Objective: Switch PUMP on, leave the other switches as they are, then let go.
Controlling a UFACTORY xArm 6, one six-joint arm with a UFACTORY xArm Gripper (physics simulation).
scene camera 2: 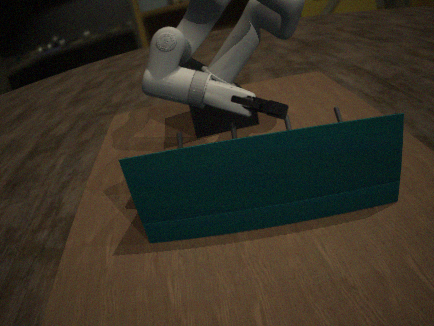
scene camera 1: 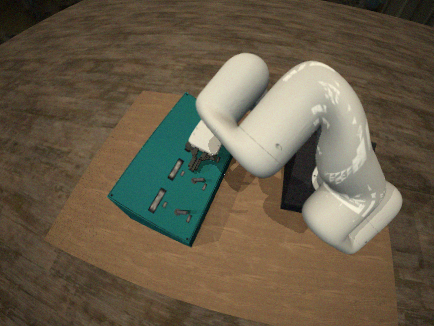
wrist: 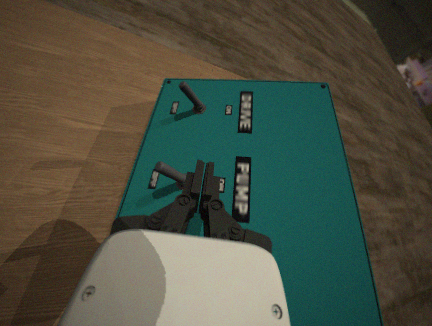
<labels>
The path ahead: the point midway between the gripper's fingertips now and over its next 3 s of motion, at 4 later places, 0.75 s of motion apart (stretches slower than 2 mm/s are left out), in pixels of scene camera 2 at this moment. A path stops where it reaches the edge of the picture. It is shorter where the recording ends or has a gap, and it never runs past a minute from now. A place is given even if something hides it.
My gripper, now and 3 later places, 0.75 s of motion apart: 286, 112; 279, 114; 290, 118; 283, 87
</labels>
